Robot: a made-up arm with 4 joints.
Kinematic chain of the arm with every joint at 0, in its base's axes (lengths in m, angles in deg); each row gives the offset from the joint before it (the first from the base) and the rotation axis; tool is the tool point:
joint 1: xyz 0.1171 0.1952 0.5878 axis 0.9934 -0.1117 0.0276
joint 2: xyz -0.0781 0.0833 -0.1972 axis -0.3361 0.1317 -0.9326
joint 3: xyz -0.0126 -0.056 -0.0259 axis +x
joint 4: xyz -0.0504 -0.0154 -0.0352 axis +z
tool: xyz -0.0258 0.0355 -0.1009
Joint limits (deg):
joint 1: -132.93..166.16
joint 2: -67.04..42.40
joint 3: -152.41..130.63
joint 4: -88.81..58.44
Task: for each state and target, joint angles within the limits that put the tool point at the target. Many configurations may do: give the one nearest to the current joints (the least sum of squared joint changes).
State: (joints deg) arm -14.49 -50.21 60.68 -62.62
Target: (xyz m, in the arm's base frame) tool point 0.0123 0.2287 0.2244
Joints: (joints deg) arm -11.23 -51.03 14.09 -79.23
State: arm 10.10 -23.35 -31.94 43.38
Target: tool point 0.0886 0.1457 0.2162
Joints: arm -0.68 -54.92 -40.96 47.19
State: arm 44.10 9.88 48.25 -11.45
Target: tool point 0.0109 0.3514 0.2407
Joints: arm 19.31 -31.88 -7.52 -13.79
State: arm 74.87 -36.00 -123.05 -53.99
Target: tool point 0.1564 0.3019 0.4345
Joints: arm 53.90 -55.11 -142.19 -63.70
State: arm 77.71 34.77 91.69 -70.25
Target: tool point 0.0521 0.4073 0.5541
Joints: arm 36.37 38.56 122.23 -76.41
